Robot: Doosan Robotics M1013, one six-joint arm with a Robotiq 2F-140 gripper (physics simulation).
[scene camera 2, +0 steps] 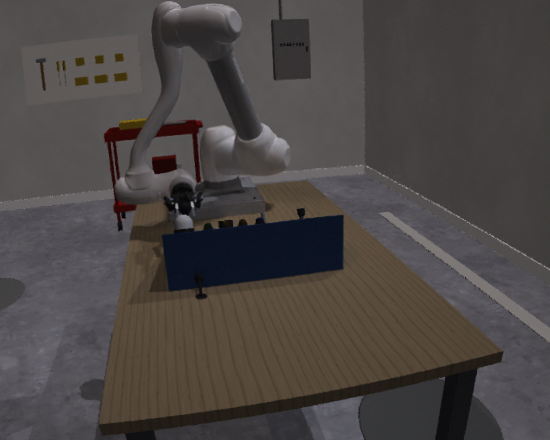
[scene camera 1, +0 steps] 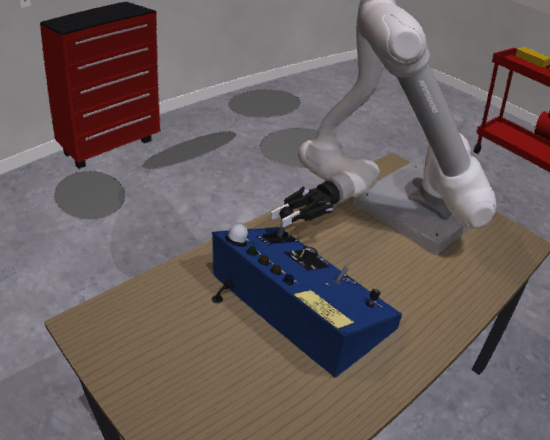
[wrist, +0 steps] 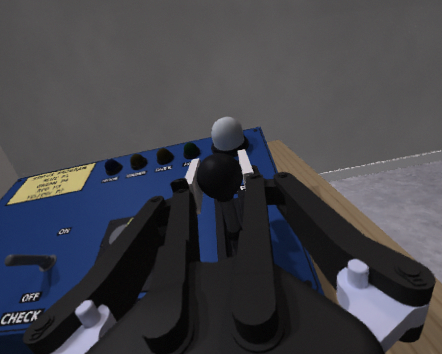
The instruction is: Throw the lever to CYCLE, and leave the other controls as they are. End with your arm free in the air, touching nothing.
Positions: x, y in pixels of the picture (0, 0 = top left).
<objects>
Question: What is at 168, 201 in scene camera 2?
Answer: The gripper.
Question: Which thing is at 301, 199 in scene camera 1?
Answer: The gripper.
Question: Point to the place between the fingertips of the gripper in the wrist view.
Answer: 220, 166
</objects>
